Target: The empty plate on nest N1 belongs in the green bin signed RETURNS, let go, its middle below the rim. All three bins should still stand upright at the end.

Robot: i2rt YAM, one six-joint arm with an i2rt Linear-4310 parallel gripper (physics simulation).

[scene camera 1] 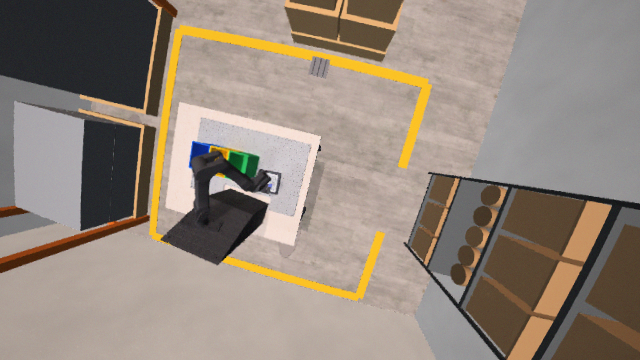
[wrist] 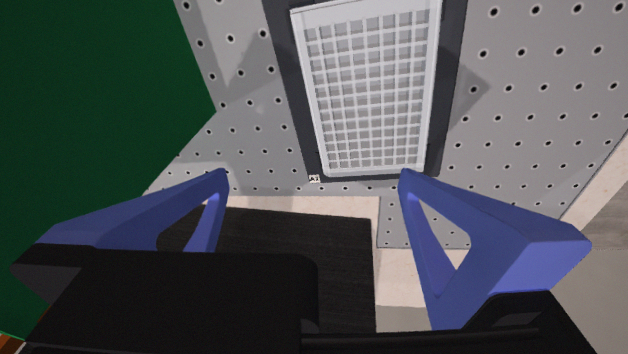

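A clear white gridded plate lies flat in a dark nest frame on the perforated board. My gripper is open, with nothing between its blue fingers. In the wrist view its fingertips appear either side of the plate's near end, the right one overlapping its lower right corner; their height above it is hard to tell. The green bin stands upright left of the nest. Its RETURNS sign cannot be read, and no N1 mark can be made out on the nest.
A blue bin and a yellow bin stand upright in a row beyond the green bin, partly behind the arm. The green bin's wall rises close to my left finger's side. The arm's dark base block stands at the table's near edge.
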